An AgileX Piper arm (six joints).
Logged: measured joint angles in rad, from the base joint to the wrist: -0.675, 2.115, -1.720, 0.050, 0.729, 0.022; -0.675, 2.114, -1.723, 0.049, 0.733, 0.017; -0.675, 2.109, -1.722, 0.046, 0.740, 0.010; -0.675, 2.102, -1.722, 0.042, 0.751, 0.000; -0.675, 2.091, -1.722, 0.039, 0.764, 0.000; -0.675, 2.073, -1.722, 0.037, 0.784, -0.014; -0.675, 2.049, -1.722, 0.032, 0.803, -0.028; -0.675, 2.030, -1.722, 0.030, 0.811, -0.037; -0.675, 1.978, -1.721, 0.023, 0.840, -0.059; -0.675, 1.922, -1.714, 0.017, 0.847, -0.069; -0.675, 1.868, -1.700, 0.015, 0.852, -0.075; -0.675, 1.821, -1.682, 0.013, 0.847, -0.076; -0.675, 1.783, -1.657, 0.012, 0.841, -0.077; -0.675, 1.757, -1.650, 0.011, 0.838, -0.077; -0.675, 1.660, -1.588, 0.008, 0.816, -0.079; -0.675, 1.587, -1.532, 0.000, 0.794, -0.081; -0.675, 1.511, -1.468, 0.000, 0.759, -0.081; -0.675, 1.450, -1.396, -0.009, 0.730, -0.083; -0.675, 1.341, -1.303, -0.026, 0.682, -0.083; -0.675, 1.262, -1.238, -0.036, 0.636, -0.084; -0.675, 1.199, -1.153, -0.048, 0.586, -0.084
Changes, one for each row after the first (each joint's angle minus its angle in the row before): 0.000, -0.001, -0.003, -0.001, 0.004, -0.005; 0.000, -0.005, 0.001, -0.003, 0.007, -0.007; 0.000, -0.007, 0.000, -0.004, 0.011, -0.010; 0.000, -0.011, 0.000, -0.003, 0.013, 0.000; 0.000, -0.018, 0.000, -0.002, 0.020, -0.014; 0.000, -0.024, 0.000, -0.005, 0.019, -0.014; 0.000, -0.019, 0.000, -0.002, 0.008, -0.009; 0.000, -0.052, 0.001, -0.007, 0.029, -0.022; 0.000, -0.056, 0.007, -0.006, 0.007, -0.010; 0.000, -0.054, 0.014, -0.002, 0.005, -0.006; 0.000, -0.047, 0.018, -0.002, -0.005, -0.001; 0.000, -0.038, 0.025, -0.001, -0.006, -0.001; 0.000, -0.026, 0.007, -0.001, -0.003, 0.000; 0.000, -0.097, 0.062, -0.003, -0.022, -0.002; 0.000, -0.073, 0.056, -0.008, -0.022, -0.002; 0.000, -0.076, 0.064, 0.000, -0.035, 0.000; 0.000, -0.061, 0.072, -0.009, -0.029, -0.002; 0.000, -0.109, 0.093, -0.017, -0.048, 0.000; 0.000, -0.079, 0.065, -0.010, -0.046, -0.001; 0.000, -0.063, 0.085, -0.012, -0.050, 0.000
